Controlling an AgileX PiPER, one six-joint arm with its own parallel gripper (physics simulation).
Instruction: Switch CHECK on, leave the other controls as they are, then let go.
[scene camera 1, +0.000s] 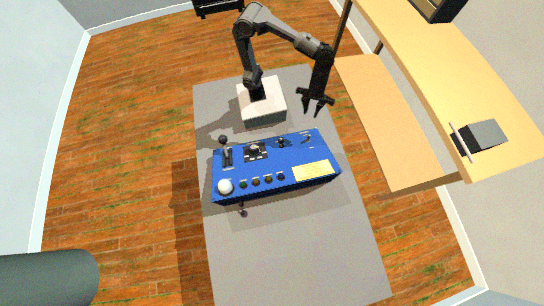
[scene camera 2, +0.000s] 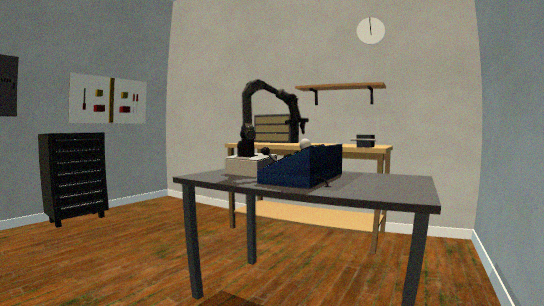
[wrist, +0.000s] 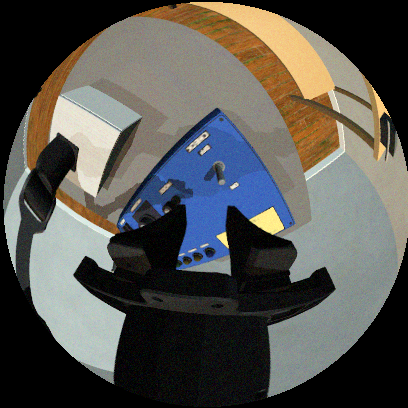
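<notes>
The blue control box (scene camera 1: 280, 162) (scene camera 2: 285, 170) (wrist: 245, 200) stands on the grey table. The CHECK switch (scene camera 1: 308, 138) (wrist: 220, 173) is a small metal lever near the box's back right corner in scene camera 1. In the wrist view its tip points towards the side of the ON label (wrist: 234, 185), away from the OFF label (wrist: 205, 150). The lettering is blurred, and the exact tilt is hard to tell. My gripper (scene camera 1: 311, 115) (scene camera 2: 303, 131) (wrist: 205, 214) is open and empty, above and behind the box's back edge, apart from the switch.
The box also bears a black-knobbed lever (scene camera 1: 223, 139), a rotary knob (scene camera 1: 254, 148), a small black MODE toggle (scene camera 1: 281, 142), a white dome (scene camera 1: 225, 186), several round buttons and a yellow label (scene camera 1: 313, 171). A small crank (scene camera 1: 243, 213) sticks out in front. The white arm base (scene camera 1: 262, 102) stands behind.
</notes>
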